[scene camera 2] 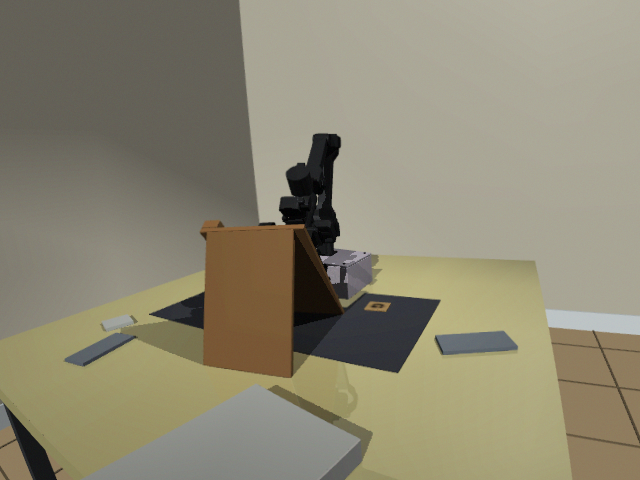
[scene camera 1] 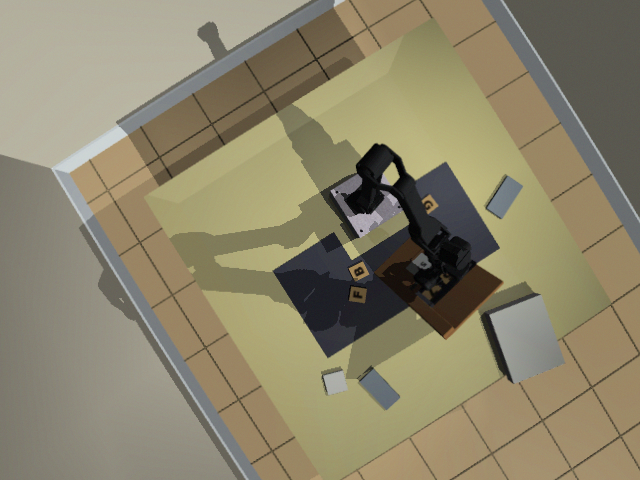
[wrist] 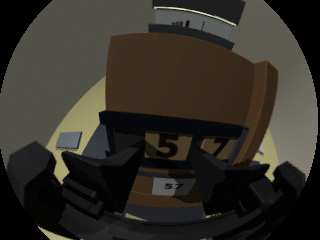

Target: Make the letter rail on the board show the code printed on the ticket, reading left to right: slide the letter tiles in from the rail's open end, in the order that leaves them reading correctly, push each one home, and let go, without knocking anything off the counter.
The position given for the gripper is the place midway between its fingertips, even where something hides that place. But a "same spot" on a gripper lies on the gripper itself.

gripper: scene camera 2; scene camera 1 448, 275; wrist
same spot on gripper: point(scene camera 2: 315, 235) = point(wrist: 75, 173)
